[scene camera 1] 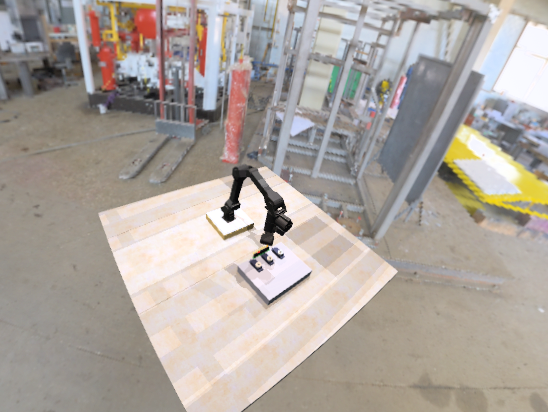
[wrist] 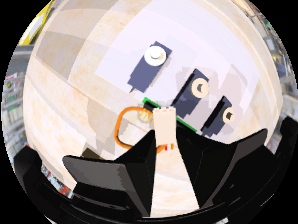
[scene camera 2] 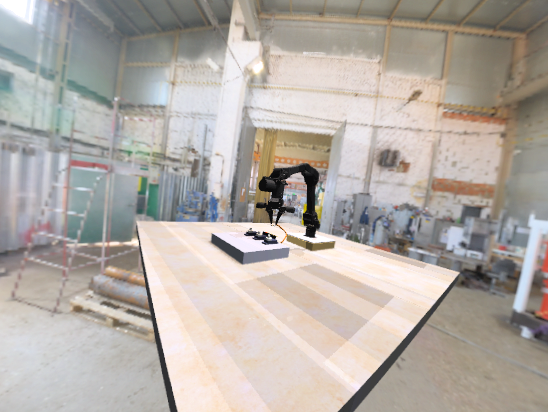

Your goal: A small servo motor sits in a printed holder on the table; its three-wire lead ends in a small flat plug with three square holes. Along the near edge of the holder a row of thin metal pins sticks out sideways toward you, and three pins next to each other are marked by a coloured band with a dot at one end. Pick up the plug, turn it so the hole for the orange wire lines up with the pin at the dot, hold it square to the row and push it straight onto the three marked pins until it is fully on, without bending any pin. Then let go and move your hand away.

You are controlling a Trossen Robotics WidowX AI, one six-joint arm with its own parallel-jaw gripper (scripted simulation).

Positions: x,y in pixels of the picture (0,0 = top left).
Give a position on a grey printed holder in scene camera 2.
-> At 245,250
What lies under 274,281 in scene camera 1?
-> A grey printed holder.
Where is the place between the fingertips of the gripper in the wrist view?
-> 165,132
